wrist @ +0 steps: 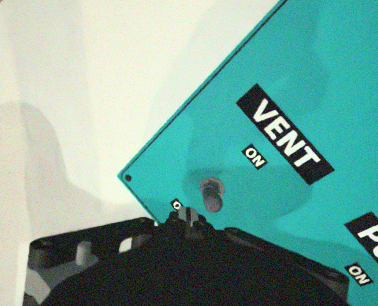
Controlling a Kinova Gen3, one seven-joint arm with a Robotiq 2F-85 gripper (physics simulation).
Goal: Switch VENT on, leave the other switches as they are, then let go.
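Frame: origin at the arm's base, x right, y ahead, z up, level; metres.
Where they show: gripper, fingertip midpoint: (186, 219).
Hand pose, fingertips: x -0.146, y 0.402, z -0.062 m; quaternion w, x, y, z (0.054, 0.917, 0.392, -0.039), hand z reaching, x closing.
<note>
Things, the pixels of their top centre, and the offset from my fingertips. "pt": a spot on its surface instead.
- VENT switch lever, surface spot: (213, 195) pt dx -0.010, dy +0.034, dz +0.033 m
- black VENT label, top centre: (285, 135) dx -0.011, dy +0.098, dz +0.013 m
- OFF label, surface spot: (176, 205) pt dx -0.010, dy -0.008, dz -0.027 m
- second label starting with P, surface spot: (369, 240) pt dx +0.087, dy +0.102, dz +0.009 m
- panel's corner with a dark screw, surface spot: (128, 178) pt dx -0.059, dy -0.034, dz -0.035 m
The VENT switch lever (213, 195) is a short grey toggle on the teal panel (165, 165), below the black VENT label (285, 134). Its rounded tip shows below its collar and looks nearer the OFF side than ON; the viewing angle leaves its exact tilt uncertain. The ON label (255, 157) is up and right of the lever. The OFF label (176, 205) is to the left and partly hidden by the gripper. My gripper (186, 219) is shut and empty. Its fingertips show just left of the lever, on the OFF side, with a small gap in view; contact is not seen.
A second label starting with P (369, 240) and its ON label (358, 274) show at the right edge. Its switch does not show. The panel's corner with a dark screw (128, 178) lies left of the VENT switch. A pale surface lies beyond the panel's edge.
</note>
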